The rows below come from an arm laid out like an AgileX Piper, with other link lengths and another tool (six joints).
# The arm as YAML. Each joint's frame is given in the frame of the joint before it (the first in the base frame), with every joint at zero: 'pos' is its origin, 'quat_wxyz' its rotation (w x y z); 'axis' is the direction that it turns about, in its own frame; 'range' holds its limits. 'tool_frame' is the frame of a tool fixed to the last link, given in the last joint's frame.
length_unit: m
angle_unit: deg
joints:
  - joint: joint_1
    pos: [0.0, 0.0, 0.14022]
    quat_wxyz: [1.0, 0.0, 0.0, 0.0]
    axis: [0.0, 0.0, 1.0]
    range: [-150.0, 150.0]
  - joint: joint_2
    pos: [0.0, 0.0, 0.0]
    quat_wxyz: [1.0, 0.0, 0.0, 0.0]
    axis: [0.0, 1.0, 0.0]
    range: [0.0, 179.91]
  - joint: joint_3
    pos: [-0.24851, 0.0, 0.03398]
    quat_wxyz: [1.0, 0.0, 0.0, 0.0]
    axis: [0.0, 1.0, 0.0]
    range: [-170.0, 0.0]
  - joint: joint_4
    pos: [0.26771, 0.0, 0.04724]
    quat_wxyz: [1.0, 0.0, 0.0, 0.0]
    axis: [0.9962, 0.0, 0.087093]
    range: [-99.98, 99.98]
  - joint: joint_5
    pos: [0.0, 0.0, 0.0]
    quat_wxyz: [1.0, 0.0, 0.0, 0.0]
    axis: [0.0, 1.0, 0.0]
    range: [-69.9, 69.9]
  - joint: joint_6
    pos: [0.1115, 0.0, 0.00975]
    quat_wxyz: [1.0, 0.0, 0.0, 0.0]
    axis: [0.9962, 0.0, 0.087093]
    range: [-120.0, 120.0]
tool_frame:
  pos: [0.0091, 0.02, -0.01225]
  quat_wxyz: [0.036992, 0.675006, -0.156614, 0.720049]
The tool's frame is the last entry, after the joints.
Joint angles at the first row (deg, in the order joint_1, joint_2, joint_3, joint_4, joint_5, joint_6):
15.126 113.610 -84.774 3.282 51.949 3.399
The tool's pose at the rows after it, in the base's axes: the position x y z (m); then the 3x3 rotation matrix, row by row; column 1 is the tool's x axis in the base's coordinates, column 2 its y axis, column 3 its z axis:
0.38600, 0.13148, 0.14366; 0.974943, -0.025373, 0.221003; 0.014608, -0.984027, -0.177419; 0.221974, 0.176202, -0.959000
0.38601, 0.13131, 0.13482; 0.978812, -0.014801, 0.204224; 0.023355, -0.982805, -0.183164; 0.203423, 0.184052, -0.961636
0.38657, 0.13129, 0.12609; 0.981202, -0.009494, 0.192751; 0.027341, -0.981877, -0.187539; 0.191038, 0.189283, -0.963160
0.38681, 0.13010, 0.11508; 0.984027, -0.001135, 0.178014; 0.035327, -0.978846, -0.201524; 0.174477, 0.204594, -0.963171
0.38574, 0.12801, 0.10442; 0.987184, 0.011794, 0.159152; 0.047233, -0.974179, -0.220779; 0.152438, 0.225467, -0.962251
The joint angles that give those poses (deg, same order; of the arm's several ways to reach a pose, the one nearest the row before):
15.127 114.305 -84.760 3.166 51.660 2.853
15.127 115.545 -84.761 3.119 51.595 2.440
15.126 116.751 -84.712 3.063 51.114 2.264
15.127 118.224 -84.635 2.379 50.701 2.266
15.126 119.572 -84.470 1.383 50.697 2.265

